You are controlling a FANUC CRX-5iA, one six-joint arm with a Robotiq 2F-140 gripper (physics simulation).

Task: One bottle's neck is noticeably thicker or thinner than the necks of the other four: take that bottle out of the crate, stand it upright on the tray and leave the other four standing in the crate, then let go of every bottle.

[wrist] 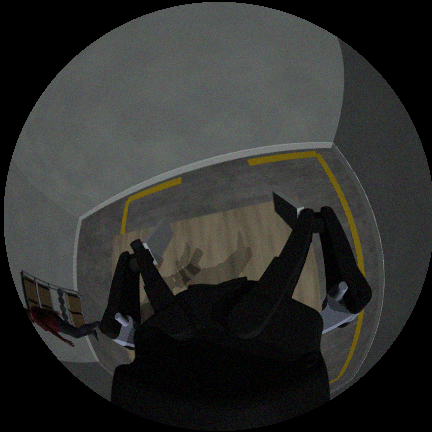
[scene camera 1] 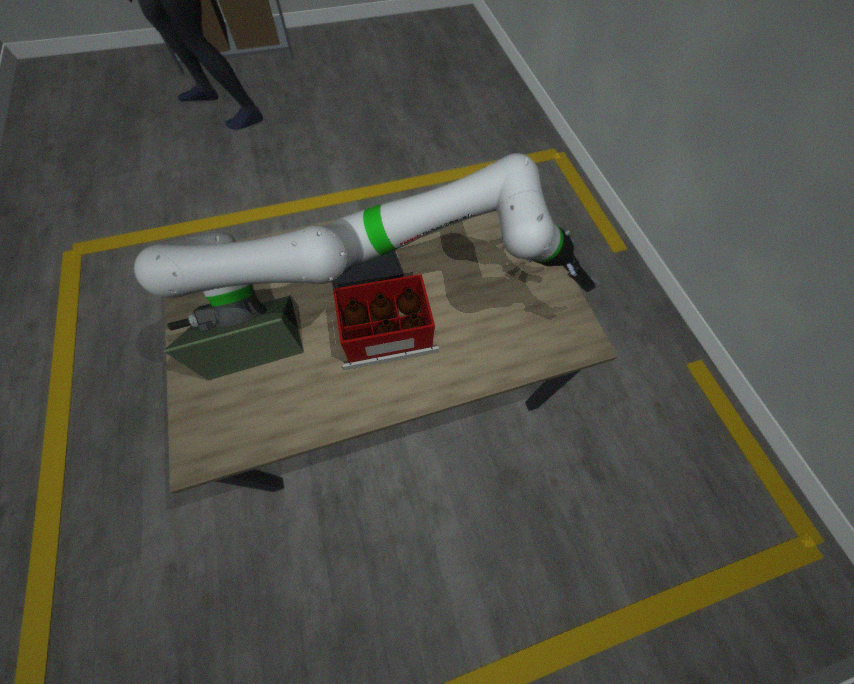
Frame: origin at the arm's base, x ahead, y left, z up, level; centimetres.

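Seen in the pictures: gripper, fingertip midpoint: (wrist: 220, 213) (scene camera 1: 582, 264); arm's base, link origin: (scene camera 1: 241, 317).
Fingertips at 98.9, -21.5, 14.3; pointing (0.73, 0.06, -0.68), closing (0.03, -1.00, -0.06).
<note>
Offsets run from my fingertips to a thing's top centre, as dx, dy, dz. "pt": to the spot under its first point. Level surfaces: height alone.
The red crate {-57.7, +9.3, -9.3} (scene camera 1: 389, 349) stands on the table, its long side facing the camera. Brown bottles stand upright in it: three in the back row, at left (scene camera 1: 354, 312), middle (scene camera 1: 382, 307) and right (scene camera 1: 408, 301), and two in the front row, at middle (scene camera 1: 386, 326) and right (scene camera 1: 413, 322). No bottle shows in the front left compartment. Neck thickness is too small to compare. The dark tray {pt -56.4, +35.4, -26.3} (scene camera 1: 370, 270) lies behind the crate, partly hidden by the arm. My gripper (scene camera 1: 583, 277) (wrist: 220, 213) is open and empty, high above the table's right end, far from the crate.
A green block (scene camera 1: 245, 344) stands near the arm's base at the table's left. A pale strip {pt -59.3, -0.8, -24.0} (scene camera 1: 390, 357) lies along the crate's front. The wooden table {dz -26.9} (scene camera 1: 306, 420) (wrist: 220, 225) extends in front of the crate. A person (scene camera 1: 206, 64) stands behind the yellow floor line.
</note>
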